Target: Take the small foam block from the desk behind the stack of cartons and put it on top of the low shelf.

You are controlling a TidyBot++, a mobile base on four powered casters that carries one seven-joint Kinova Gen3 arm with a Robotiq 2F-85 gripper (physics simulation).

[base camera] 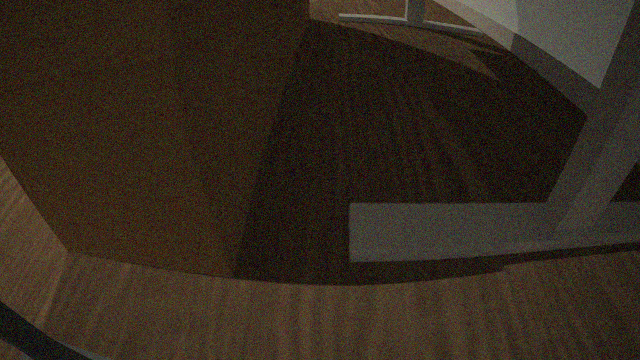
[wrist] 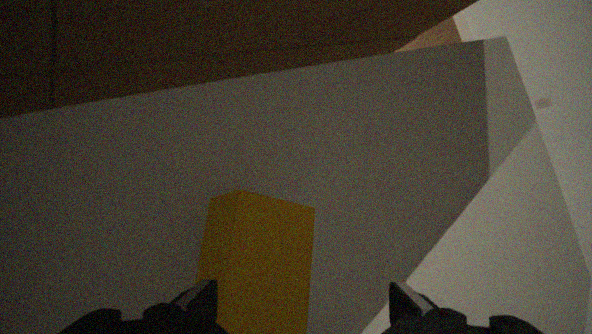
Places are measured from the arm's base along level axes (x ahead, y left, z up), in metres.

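Pixels of known places: gripper, fingertip midpoint: [wrist: 302, 301].
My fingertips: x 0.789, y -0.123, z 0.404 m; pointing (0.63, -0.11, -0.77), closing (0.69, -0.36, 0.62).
Note:
For each thing: its top centre in the pictures, then the offset to it from my fingertips. "pt": a spot on its surface instead. Level surfaces: height alone.
- yellow foam block, top centre: [wrist: 272, 271] dx +0.010, dy +0.008, dz -0.036 m
- grey desk top, surface height: dz -0.081 m
- slanted leg, surface spot: [base camera: 595, 150] pt dx -0.401, dy -0.208, dz -0.636 m
A yellow foam block [wrist: 267, 250] lies on the grey desk top [wrist: 350, 140] in the wrist view, in the shaded part, at the lower middle. My gripper [wrist: 302, 301] is open, with its fingers wide apart at the bottom of the wrist view. The block shows between the fingertips, nearer the left one, which overlaps its left edge. The block's lower end is cut off by the view's edge. The brown cartons [base camera: 150, 125] [wrist: 150, 45] fill the left of the base camera view and the top of the wrist view. The low shelf does not show in either view.
The desk's grey leg foot [base camera: 440, 232] and slanted leg [base camera: 595, 150] stand to the right of the cartons in the base camera view. A second pale foot [base camera: 372, 17] shows farther back. A pale wall [base camera: 560, 35] [wrist: 555, 65] is on the right.

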